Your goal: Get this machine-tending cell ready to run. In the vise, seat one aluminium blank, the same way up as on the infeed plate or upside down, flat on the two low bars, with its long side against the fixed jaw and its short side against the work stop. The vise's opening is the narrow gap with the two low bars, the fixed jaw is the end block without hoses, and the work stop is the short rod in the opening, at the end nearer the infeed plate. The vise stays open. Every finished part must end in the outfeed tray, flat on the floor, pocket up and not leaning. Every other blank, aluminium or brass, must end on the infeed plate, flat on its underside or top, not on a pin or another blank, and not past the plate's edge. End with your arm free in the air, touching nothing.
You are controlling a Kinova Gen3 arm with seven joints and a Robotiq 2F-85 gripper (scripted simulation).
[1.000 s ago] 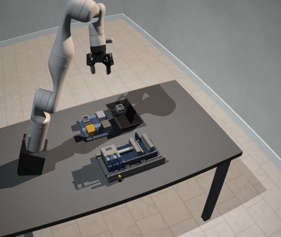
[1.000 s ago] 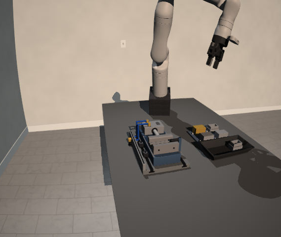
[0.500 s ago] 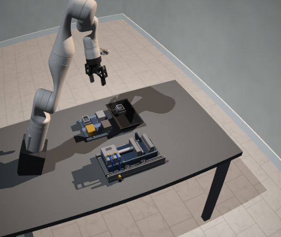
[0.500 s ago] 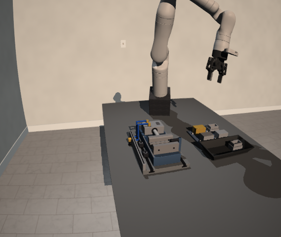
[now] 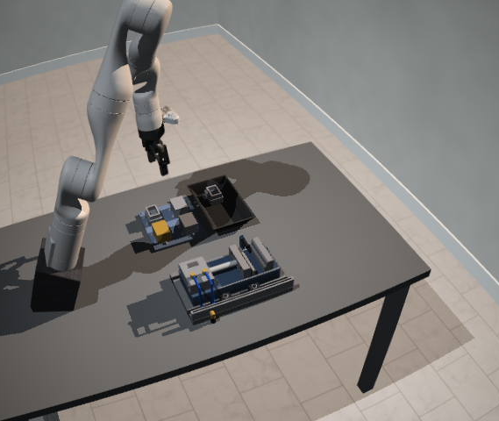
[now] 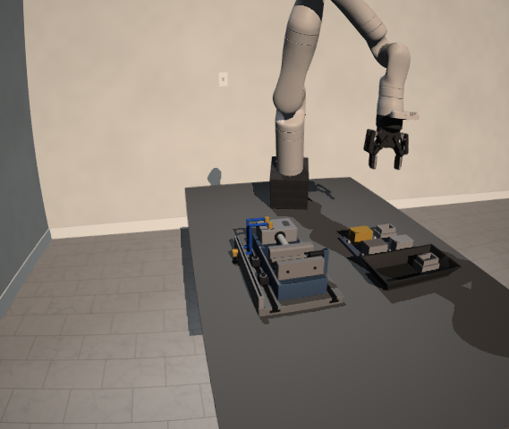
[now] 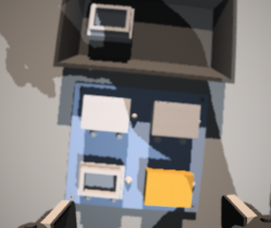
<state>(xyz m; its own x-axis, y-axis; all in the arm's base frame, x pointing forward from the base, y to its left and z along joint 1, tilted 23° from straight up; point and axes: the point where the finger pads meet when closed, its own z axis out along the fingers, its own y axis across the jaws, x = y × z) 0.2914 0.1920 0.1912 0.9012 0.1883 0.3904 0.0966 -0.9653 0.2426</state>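
Now: hand 210 mm above the brass blank, 50 mm to the left of it and 30 mm past it.
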